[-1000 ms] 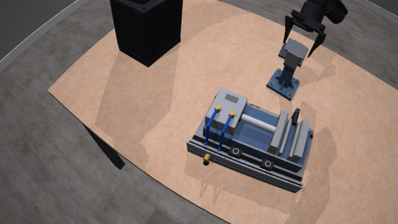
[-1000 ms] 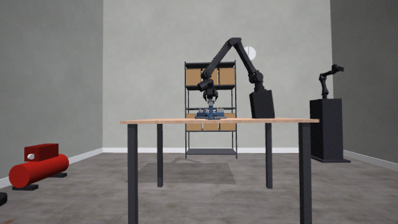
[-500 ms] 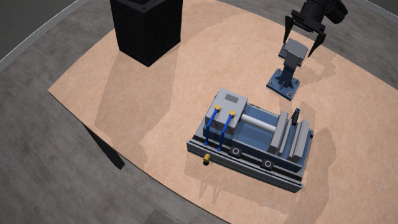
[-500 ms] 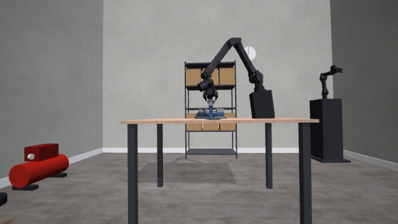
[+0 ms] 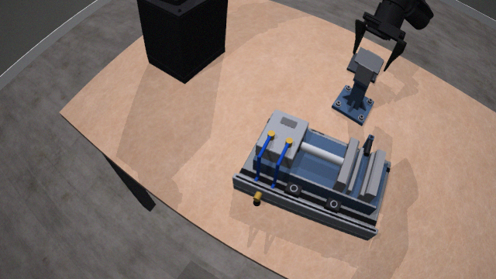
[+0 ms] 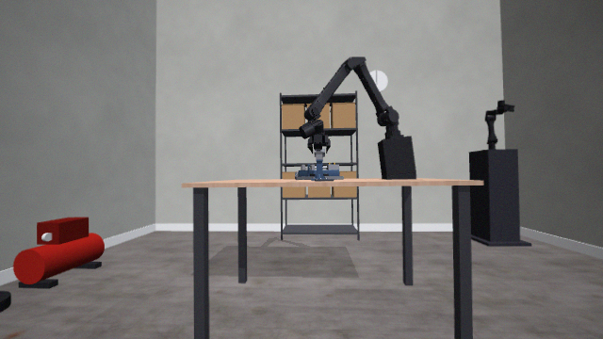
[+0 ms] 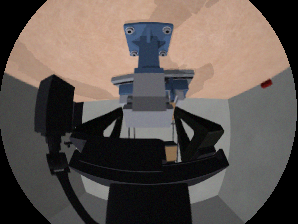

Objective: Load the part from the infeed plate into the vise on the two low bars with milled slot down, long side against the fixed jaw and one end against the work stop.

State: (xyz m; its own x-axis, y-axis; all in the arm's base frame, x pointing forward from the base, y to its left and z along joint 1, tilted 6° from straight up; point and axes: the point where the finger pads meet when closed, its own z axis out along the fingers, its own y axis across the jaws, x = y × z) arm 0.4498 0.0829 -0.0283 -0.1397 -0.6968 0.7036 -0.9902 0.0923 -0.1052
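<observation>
My gripper is now 10 mm above the grey part. Round my hand: grey plate: 160 mm to the left, 160 mm below, 10 mm behind; then moving jaw: 220 mm to the right, 80 mm below, 40 mm ahead; then work stop: 170 mm to the right, 70 mm below, 70 mm ahead.
</observation>
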